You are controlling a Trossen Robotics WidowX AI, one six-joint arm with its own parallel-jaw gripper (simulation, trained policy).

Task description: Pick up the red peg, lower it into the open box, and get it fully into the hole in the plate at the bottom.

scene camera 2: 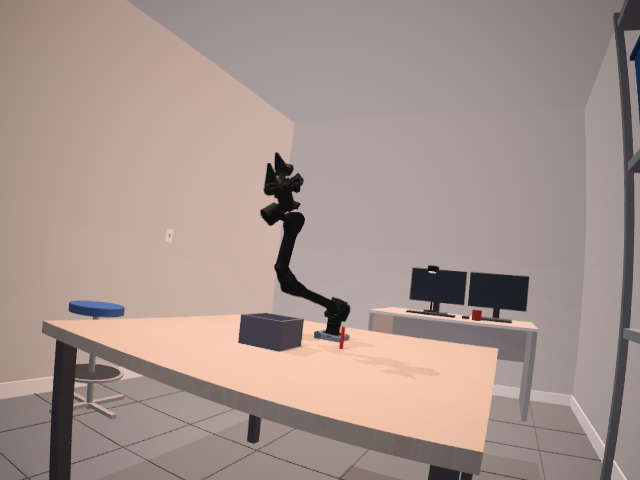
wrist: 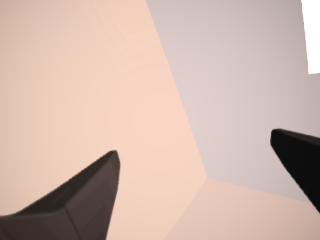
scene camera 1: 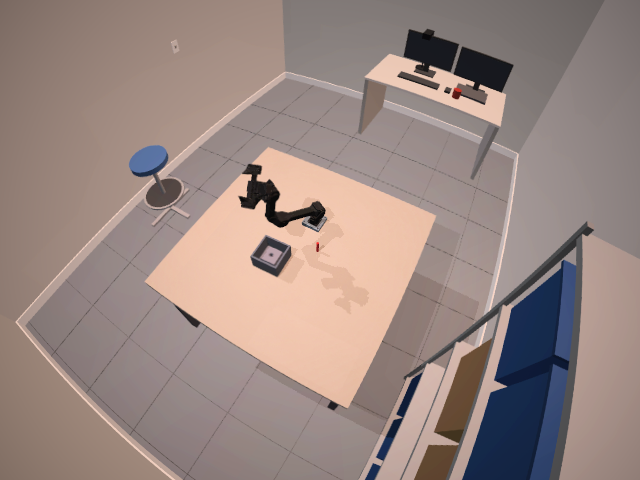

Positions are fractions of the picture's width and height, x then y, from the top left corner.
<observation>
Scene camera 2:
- my gripper: 0.43, 0.33
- dark box: 0.42, 0.69
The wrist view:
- my gripper: 0.61, 0.61
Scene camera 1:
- dark box: 0.42, 0.50
</observation>
